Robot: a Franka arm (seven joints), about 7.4 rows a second.
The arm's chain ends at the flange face. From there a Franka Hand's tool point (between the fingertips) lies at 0.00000 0.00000 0.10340 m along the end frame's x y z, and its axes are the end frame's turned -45 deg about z.
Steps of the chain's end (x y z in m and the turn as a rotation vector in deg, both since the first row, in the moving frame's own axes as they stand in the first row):
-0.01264 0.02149 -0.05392 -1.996 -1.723 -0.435
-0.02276 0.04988 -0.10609 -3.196 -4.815 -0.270
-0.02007 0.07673 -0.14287 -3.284 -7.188 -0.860
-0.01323 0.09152 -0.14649 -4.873 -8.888 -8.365
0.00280 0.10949 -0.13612 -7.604 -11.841 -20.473
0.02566 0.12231 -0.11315 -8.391 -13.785 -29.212
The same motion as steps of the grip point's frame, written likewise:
-0.02888 0.00662 -0.05403 -0.193 -2.630 -0.435
-0.06157 0.01714 -0.10662 1.145 -5.665 -0.270
-0.08181 0.03520 -0.14385 2.761 -7.405 -0.860
-0.09185 0.05156 -0.14810 2.839 -9.730 -8.365
-0.10044 0.07853 -0.13919 2.996 -13.750 -20.473
-0.09677 0.10514 -0.11714 3.814 -15.681 -29.212

